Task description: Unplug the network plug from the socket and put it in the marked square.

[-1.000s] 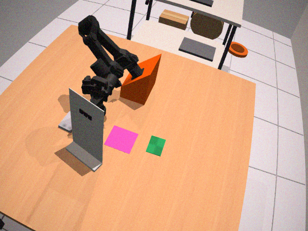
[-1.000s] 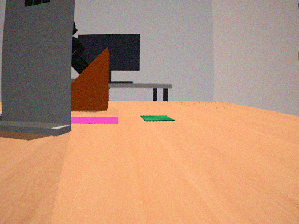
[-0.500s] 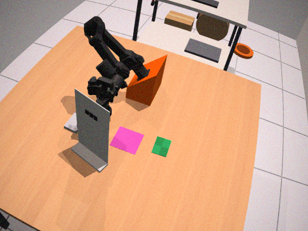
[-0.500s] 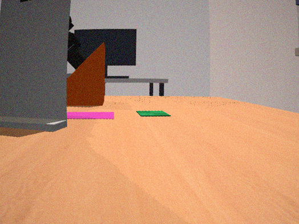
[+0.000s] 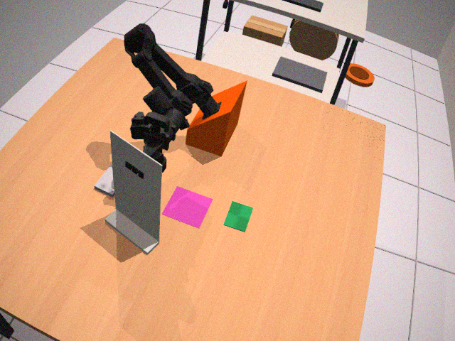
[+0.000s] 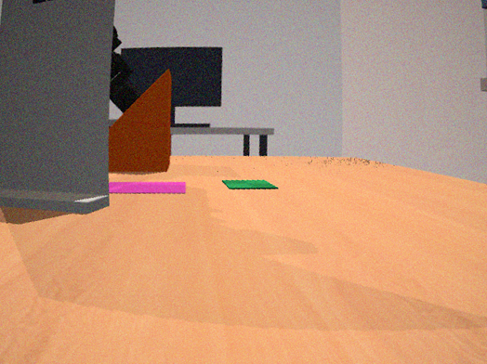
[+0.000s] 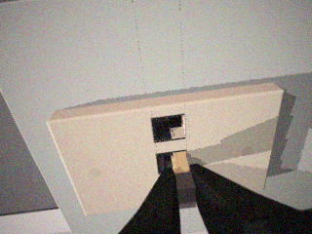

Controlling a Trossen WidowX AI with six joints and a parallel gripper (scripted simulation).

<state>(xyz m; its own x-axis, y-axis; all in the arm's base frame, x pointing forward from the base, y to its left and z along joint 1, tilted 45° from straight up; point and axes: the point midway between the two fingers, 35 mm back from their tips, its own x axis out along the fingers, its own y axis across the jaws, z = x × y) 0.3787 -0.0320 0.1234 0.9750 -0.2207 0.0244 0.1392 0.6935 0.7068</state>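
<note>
Now: the grey upright panel 30 mm ahead of my gripper tip, 10 mm to the right of it and 100 mm below it. The rest, counted from my gripper tip: grey plate 120 mm behind, 140 mm to the right, 240 mm below; green flat patch 100 mm behind, 270 mm to the left, 250 mm below.
</note>
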